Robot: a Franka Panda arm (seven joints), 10 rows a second.
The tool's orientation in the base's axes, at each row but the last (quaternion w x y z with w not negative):
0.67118 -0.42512 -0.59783 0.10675
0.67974 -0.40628 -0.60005 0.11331
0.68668 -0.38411 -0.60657 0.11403
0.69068 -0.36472 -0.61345 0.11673
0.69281 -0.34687 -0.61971 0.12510
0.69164 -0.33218 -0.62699 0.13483
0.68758 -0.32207 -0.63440 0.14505
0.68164 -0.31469 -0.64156 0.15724
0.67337 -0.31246 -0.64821 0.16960
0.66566 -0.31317 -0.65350 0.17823
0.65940 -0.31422 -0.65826 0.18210
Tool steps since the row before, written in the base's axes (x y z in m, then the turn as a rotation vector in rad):
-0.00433 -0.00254 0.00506 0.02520 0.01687 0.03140
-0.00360 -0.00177 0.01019 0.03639 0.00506 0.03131
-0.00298 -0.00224 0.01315 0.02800 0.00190 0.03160
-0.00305 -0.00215 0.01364 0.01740 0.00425 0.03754
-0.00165 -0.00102 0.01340 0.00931 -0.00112 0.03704
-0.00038 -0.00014 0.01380 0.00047 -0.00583 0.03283
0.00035 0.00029 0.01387 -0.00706 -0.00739 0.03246
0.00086 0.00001 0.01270 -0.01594 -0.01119 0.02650
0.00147 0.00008 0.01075 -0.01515 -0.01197 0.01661
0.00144 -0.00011 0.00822 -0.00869 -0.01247 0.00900
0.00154 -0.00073 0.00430 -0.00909 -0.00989 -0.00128
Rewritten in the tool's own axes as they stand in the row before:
0.00081 -0.00668 0.00236 0.03995 -0.00234 -0.01743
0.00532 -0.00935 0.00202 0.03516 -0.00615 -0.03250
0.00770 -0.01120 0.00146 0.03141 -0.01109 -0.02602
0.00842 -0.01122 0.00181 0.03503 -0.01631 -0.01539
0.00940 -0.00968 0.00111 0.02978 -0.02197 -0.00949
0.01058 -0.00887 0.00023 0.02210 -0.02486 -0.00237
0.01103 -0.00840 -0.00043 0.01971 -0.02737 0.00450
0.00997 -0.00784 -0.00111 0.01161 -0.02816 0.01241
0.00845 -0.00657 -0.00181 0.00361 -0.02226 0.01183
0.00628 -0.00518 -0.00185 -0.00195 -0.01658 0.00578
0.00287 -0.00308 -0.00192 -0.00804 -0.00802 0.00729

